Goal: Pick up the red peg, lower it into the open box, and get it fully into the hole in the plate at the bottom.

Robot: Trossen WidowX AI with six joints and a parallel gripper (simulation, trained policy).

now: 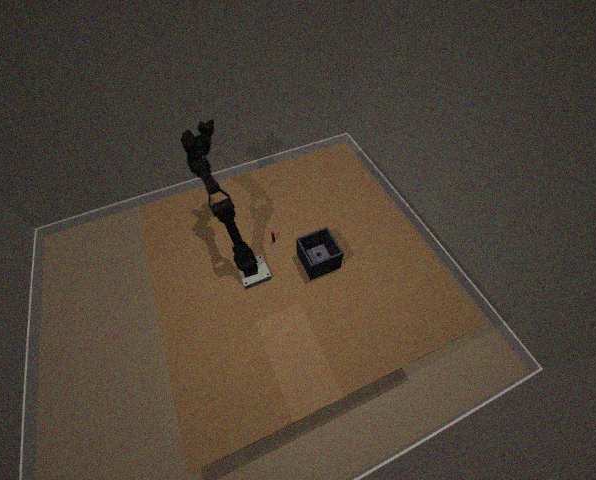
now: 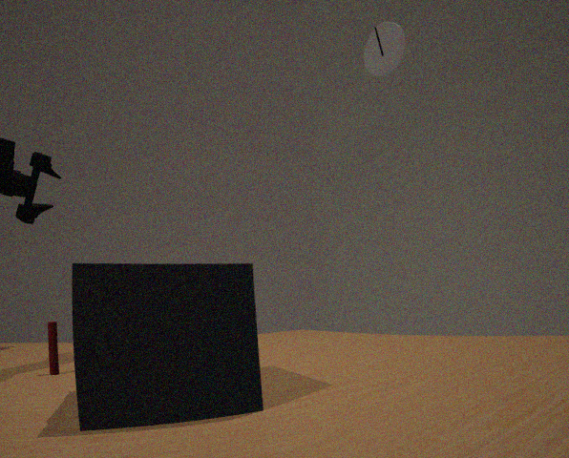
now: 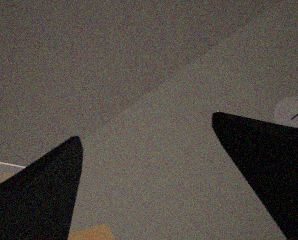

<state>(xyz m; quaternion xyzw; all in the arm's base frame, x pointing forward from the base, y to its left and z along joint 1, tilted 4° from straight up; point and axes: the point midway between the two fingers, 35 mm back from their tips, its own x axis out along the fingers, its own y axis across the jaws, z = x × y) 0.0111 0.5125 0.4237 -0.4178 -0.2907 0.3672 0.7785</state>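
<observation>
Right now the red peg is 140 mm ahead of my gripper tip, 430 mm to the right of it and 390 mm below it. Round my gripper tip: grey plate: 310 mm ahead, 610 mm to the right, 380 mm below.
</observation>
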